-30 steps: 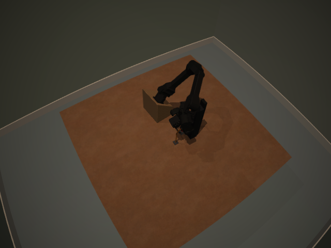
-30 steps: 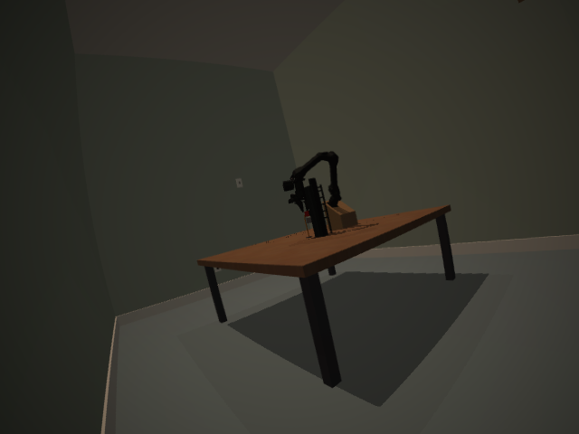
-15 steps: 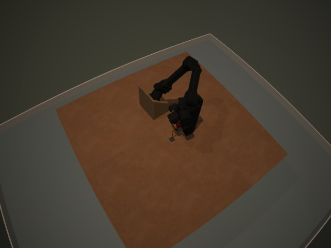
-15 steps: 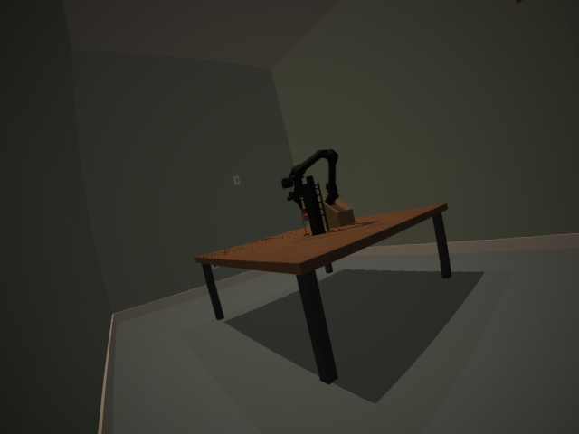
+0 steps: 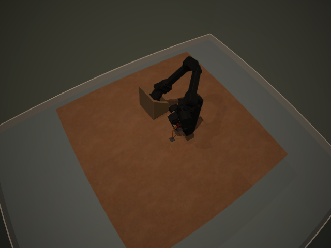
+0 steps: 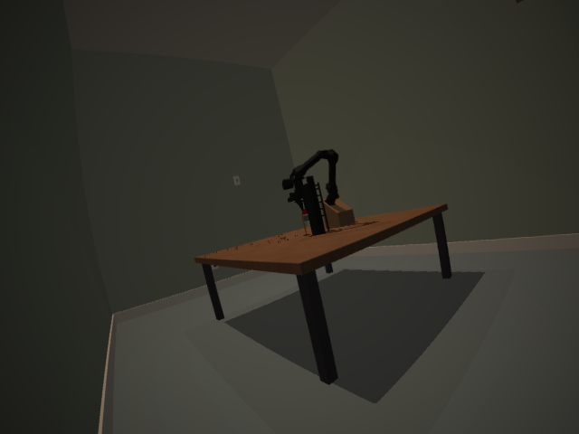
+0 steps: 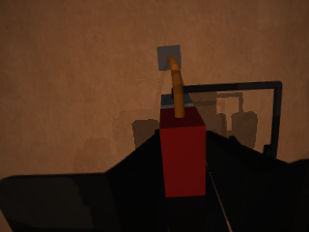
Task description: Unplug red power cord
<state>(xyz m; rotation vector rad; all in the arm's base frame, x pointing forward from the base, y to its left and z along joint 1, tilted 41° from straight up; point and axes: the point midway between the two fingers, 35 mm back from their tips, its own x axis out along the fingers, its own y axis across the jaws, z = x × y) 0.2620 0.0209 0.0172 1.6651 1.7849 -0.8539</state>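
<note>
Now: the red plug 30 mm to the left of my gripper tip.
</note>
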